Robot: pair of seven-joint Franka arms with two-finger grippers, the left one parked.
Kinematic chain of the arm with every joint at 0, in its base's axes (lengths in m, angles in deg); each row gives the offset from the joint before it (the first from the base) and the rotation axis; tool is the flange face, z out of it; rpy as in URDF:
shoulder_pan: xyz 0 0 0.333 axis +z
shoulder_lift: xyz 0 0 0 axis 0.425 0.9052 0
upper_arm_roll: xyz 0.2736 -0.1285 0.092 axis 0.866 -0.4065 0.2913
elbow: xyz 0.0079 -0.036 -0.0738 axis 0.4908 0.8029 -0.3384
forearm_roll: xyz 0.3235 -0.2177 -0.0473 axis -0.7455 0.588 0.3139
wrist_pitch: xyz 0 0 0 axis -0.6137 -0.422 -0.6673
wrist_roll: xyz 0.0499 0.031 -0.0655 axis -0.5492 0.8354 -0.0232
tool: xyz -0.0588 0.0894 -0.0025 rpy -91.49 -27.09 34
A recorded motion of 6 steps. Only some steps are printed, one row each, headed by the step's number.
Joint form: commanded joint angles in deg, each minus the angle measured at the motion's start. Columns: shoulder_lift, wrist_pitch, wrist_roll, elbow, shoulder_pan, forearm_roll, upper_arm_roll.
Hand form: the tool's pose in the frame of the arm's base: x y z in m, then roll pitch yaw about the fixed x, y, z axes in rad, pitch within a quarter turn. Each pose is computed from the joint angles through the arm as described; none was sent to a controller.
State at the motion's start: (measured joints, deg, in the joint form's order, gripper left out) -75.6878 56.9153 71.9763 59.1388 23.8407 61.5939 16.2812
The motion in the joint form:
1: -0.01 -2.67 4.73 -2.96 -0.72 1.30 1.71
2: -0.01 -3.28 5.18 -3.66 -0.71 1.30 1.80
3: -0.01 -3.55 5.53 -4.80 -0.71 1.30 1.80
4: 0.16 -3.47 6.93 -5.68 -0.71 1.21 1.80
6: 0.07 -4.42 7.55 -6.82 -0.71 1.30 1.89
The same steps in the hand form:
1: 0.5198 -0.0384 0.6071 -3.0972 0.1775 -0.1013
2: 0.5191 -0.0374 0.6119 -3.0986 0.1763 -0.1071
3: 0.5193 -0.0374 0.6206 -3.0992 0.1614 -0.1130
4: 0.5208 -0.0373 0.6261 -3.1010 0.1487 -0.1375
6: 0.5188 -0.0365 0.6347 -3.1039 0.1441 -0.1463

